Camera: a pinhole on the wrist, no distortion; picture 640 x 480 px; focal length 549.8 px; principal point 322.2 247.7 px. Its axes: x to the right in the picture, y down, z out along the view. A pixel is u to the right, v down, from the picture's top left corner.
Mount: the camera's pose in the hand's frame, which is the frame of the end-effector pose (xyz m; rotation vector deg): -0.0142 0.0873 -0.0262 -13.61 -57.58 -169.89
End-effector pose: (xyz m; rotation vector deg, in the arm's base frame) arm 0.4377 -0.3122 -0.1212 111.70 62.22 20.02
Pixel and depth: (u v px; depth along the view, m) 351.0 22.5 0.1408
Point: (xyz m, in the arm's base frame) 0.5871 -0.3993 0.0218
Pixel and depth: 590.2 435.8 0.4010
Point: 0.7178 -0.7033 -0.1558
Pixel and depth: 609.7 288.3 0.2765
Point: 0.6384 -0.5902 -0.0434
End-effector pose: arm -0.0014 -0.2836 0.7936 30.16 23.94 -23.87
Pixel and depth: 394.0 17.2 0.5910
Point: 0.3729 0.0630 1.2890
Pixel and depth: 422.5 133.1 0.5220
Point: 0.2920 -0.0685 1.2654
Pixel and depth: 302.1 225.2 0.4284
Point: 0.3026 -0.1824 1.1377
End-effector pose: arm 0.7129 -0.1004 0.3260 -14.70 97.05 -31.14
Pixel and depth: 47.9 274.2 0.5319
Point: 1.0543 -0.0024 -0.1804
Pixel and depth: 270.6 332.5 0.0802
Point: 0.7700 -0.0035 0.2553
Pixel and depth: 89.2 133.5 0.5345
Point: 1.0050 0.1307 -0.1878
